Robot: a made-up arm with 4 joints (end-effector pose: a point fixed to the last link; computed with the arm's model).
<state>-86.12 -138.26 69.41 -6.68</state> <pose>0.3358 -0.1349 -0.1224 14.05 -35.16 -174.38</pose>
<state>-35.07 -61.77 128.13 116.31</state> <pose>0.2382 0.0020 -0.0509 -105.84 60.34 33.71</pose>
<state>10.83 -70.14 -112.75 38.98</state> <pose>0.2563 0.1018 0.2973 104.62 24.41 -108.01</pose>
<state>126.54 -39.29 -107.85 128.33</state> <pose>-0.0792 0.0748 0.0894 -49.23 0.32 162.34</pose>
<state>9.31 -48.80 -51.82 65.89</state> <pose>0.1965 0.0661 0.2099 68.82 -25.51 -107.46</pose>
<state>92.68 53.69 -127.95 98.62</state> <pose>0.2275 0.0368 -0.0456 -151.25 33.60 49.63</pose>
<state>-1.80 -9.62 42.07 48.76</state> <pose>0.0739 -0.0357 0.0420 -55.76 -33.08 28.82</pose>
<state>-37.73 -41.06 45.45 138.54</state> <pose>0.1953 0.2864 0.0949 -116.14 8.72 104.96</pose>
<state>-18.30 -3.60 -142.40 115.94</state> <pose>0.0439 -0.2239 0.1247 74.62 30.87 -123.28</pose>
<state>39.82 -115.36 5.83 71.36</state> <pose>0.3224 0.0045 0.1482 -24.12 -30.84 -93.33</pose>
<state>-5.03 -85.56 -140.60 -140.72</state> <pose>0.0023 0.4615 0.0151 44.54 -24.64 67.98</pose>
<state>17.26 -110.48 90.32 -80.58</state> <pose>0.3678 0.5063 0.2439 -107.02 -3.56 169.52</pose>
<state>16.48 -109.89 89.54 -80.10</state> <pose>0.3608 0.5088 0.2366 -106.16 -2.39 170.29</pose>
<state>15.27 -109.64 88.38 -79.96</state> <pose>0.3590 0.5106 0.2247 -104.77 -0.98 170.32</pose>
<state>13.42 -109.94 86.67 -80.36</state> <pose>0.3658 0.5110 0.2062 -102.64 0.82 169.24</pose>
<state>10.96 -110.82 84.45 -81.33</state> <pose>0.3815 0.5088 0.1818 -99.89 3.10 167.08</pose>
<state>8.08 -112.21 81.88 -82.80</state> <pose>0.4047 0.5029 0.1540 -96.82 5.90 164.11</pose>
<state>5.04 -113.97 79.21 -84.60</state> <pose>0.4328 0.4925 0.1262 -93.81 9.11 160.69</pose>
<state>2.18 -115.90 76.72 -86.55</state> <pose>0.4624 0.4787 0.1020 -91.25 12.42 157.19</pose>
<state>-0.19 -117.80 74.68 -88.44</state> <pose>0.4904 0.4633 0.0839 -89.40 15.40 153.86</pose>
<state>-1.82 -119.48 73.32 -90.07</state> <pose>0.5138 0.4491 0.0730 -88.36 17.57 150.94</pose>
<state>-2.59 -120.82 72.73 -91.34</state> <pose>0.5314 0.4381 0.0691 -88.10 18.63 148.49</pose>
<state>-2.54 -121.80 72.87 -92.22</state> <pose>0.5433 0.4312 0.0709 -88.47 18.53 146.56</pose>
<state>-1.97 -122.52 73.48 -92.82</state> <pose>0.5512 0.4272 0.0760 -89.15 17.64 145.03</pose>
